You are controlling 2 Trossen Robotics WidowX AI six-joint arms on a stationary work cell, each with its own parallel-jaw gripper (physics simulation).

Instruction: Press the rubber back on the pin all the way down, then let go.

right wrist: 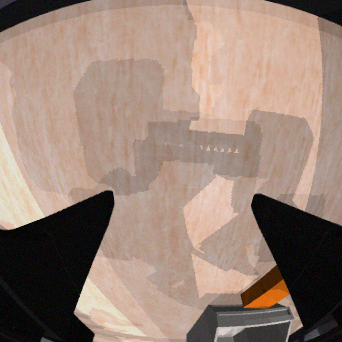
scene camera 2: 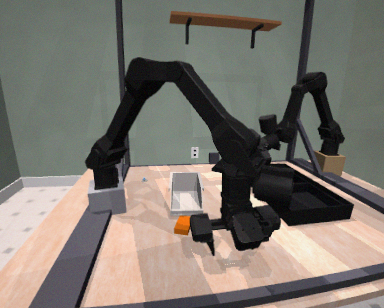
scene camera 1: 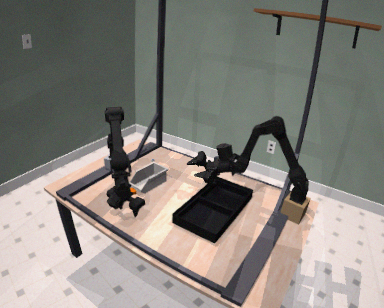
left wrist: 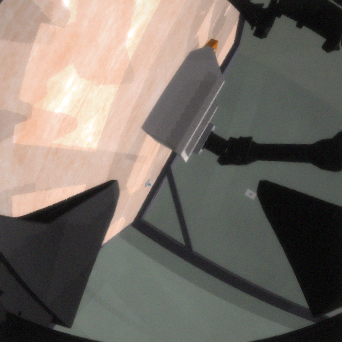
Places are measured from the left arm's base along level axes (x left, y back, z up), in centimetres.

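Pixels of known places: left gripper, fingertip midpoint: (scene camera 1: pixel 190 169) (left wrist: pixel 189 187); right gripper, fingertip midpoint: (right wrist: pixel 184 199) (scene camera 2: pixel 232 251) (scene camera 1: pixel 128 212); left arm's base, link origin: (scene camera 2: pixel 328 153) (scene camera 1: pixel 297 199); right arm's base, link origin: (scene camera 2: pixel 106 184) (left wrist: pixel 206 139).
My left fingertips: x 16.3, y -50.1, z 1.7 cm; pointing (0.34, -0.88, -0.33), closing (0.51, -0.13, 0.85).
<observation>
For each thing: its top centre in the pictures, then the offset to it from my left fingertips. "spot": a spot on its surface instead.
- tiny blue thing, surface spot: (left wrist: pixel 147 183) (scene camera 2: pixel 143 179) spot: dz -10.8, dx -6.6, dy -34.3 cm
- orange block, top centre: (right wrist: pixel 274 295) (left wrist: pixel 210 54) (scene camera 2: pixel 183 222) (scene camera 1: pixel 129 191) dz -9.5, dx +24.6, dy -17.6 cm
- grey bin, surface spot: (right wrist: pixel 250 311) (scene camera 2: pixel 189 214) spot: dz -9.1, dx +21.6, dy -16.1 cm
- divided black tray, top centre: (scene camera 2: pixel 287 180) (scene camera 1: pixel 216 201) dz -6.0, dx +5.1, dy +19.8 cm
A tiny blue thing (scene camera 2: pixel 144 179) (left wrist: pixel 147 183) lies at the back of the table; it is too small to tell whether it is the pin or the rubber back. Neither can be made out for certain in any view. My right gripper (scene camera 1: pixel 124 206) (scene camera 2: pixel 230 250) (right wrist: pixel 184 199) is open and empty, pointing down above the wood near the table's front edge, well apart from the blue thing. In the right wrist view, bare wood and shadows show between its fingers. My left gripper (scene camera 1: pixel 193 169) (left wrist: pixel 189 187) is open and empty, raised near the black tray's back end.
An orange block (scene camera 1: pixel 132 190) (scene camera 2: pixel 183 225) (left wrist: pixel 213 45) (right wrist: pixel 267 295) lies beside the grey bin (scene camera 1: pixel 156 181) (scene camera 2: pixel 186 213) (left wrist: pixel 185 100) (right wrist: pixel 250 311), close to my right gripper. A divided black tray (scene camera 1: pixel 195 227) (scene camera 2: pixel 320 214) stands right of the bin. Dark frame bars edge the table.
</observation>
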